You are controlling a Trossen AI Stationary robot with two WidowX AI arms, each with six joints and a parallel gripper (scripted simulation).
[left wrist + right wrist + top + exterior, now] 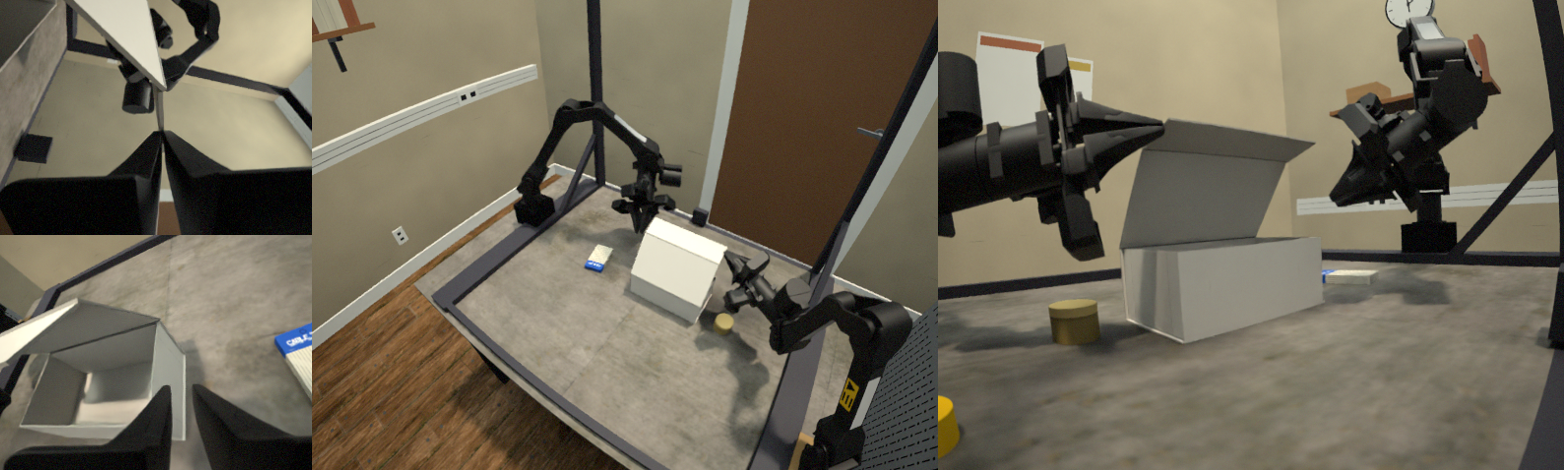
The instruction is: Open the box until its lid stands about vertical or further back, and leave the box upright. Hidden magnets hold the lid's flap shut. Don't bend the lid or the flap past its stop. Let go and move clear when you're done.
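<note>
Right now the flap is 160 mm to the left of my right hand and 40 mm above it. From my right hand the other things lie so: box: 30 mm ahead, 170 mm to the left, 30 mm below.
The flap lies 30 mm ahead of my left hand and 130 mm to the right of it. The rest, counted from my left hand: box 60 mm ahead, 120 mm to the right, 70 mm below.
</note>
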